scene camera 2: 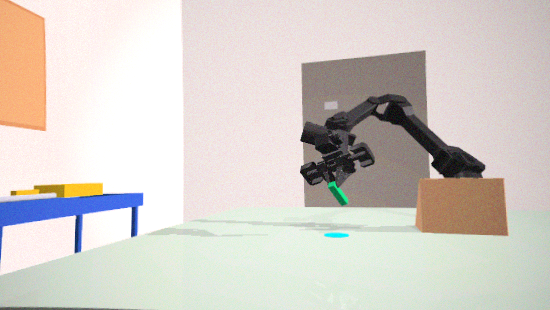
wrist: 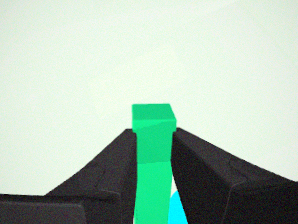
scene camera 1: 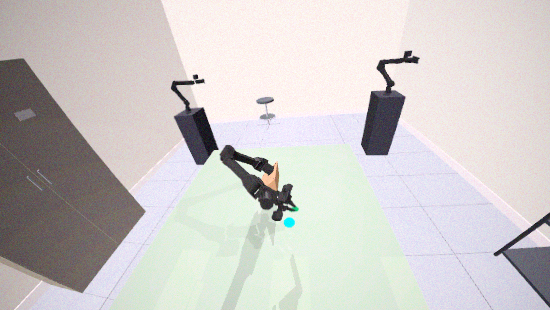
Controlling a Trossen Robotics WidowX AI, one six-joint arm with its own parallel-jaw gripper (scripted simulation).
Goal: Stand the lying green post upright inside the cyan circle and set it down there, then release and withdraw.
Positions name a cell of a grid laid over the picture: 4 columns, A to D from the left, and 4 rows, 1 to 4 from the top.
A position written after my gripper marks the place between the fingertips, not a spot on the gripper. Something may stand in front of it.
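There is a green post, and it is held by my gripper (scene camera 2: C3). I can see my gripper in the wrist view too (wrist: C3).
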